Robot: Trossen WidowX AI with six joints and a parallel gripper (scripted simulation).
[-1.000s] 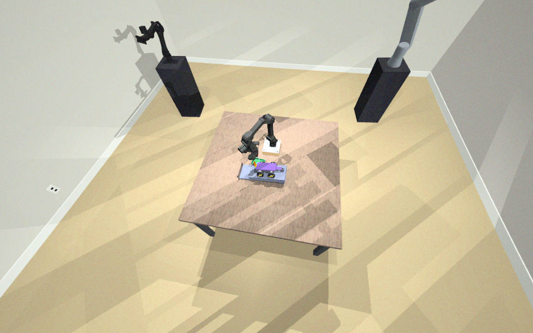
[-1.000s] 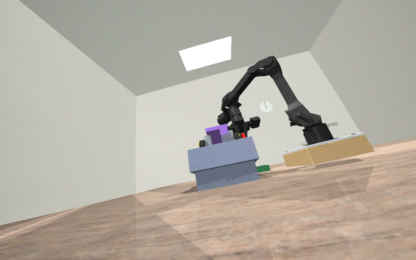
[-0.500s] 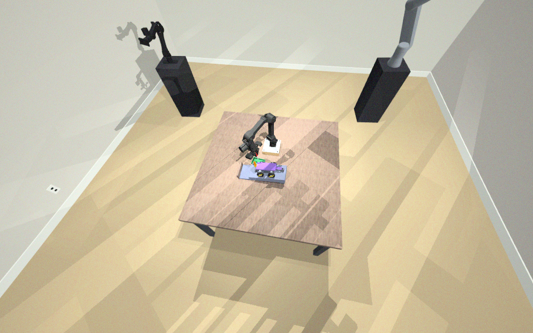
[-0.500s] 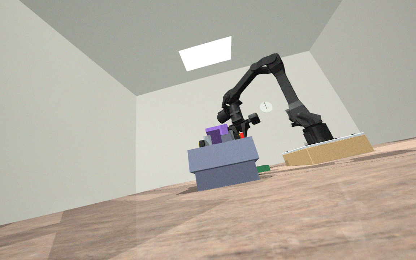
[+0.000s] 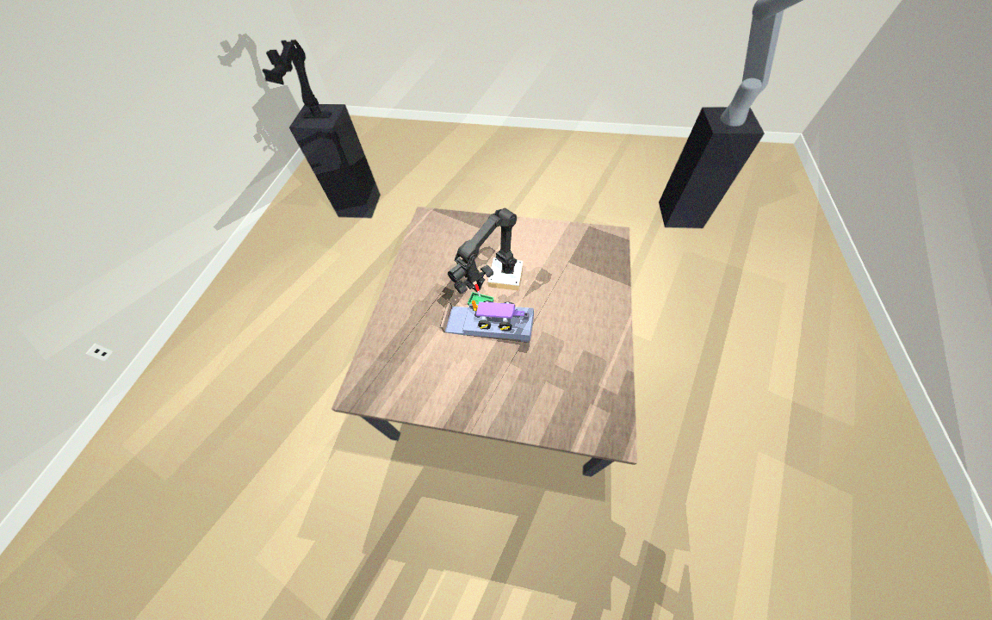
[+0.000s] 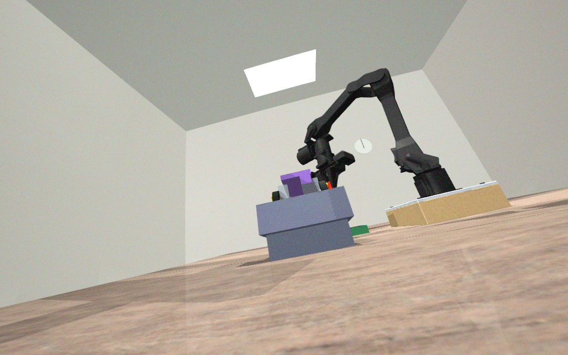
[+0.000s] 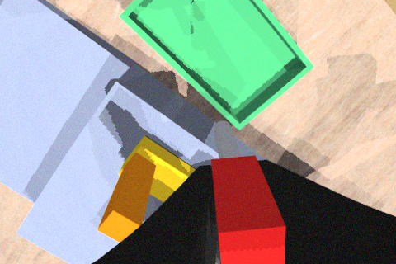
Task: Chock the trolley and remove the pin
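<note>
Right now the red-headed stop pin is right at my gripper tip. The rest, counted from my gripper tip: blue-grey ramp: 11 cm to the left, 11 cm ahead, 9 cm below; yellow chock: 6 cm below, 6 cm ahead, 1 cm to the left; purple-topped trolley: 11 cm ahead, 10 cm to the left, 2 cm below.
</note>
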